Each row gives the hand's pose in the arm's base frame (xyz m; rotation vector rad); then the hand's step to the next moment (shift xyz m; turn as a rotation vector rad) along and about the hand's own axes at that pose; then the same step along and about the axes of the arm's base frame.
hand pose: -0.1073 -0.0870 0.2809 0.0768 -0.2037 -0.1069
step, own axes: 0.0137 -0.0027 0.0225 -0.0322 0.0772 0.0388
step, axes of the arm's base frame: 0.0084 -0.0057 0.0244 -0.0318 0.0777 0.0382
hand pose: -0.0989 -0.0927 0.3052 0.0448 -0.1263 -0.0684
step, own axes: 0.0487 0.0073 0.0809 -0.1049 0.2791 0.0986
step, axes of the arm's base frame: 0.0384 0.0006 0.0866 -0.0981 0.2816 0.0983
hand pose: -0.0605 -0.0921 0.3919 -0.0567 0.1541 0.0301
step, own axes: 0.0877 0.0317 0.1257 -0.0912 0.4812 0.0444
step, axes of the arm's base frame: 0.1047 0.0413 0.1088 -0.0998 0.4805 0.0318
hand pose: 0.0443 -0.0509 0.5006 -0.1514 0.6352 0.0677
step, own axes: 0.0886 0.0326 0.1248 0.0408 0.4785 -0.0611
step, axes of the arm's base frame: 0.1407 0.0538 0.0425 -0.0553 0.4630 -0.1303
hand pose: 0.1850 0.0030 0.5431 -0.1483 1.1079 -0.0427
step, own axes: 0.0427 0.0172 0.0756 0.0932 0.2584 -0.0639
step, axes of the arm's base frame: 0.0860 0.0198 -0.0072 -0.0257 0.2393 -0.1471
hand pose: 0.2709 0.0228 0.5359 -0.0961 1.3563 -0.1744
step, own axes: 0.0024 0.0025 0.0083 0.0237 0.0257 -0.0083
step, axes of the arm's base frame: 0.0088 0.0018 -0.0010 -0.0015 0.0213 -0.0289
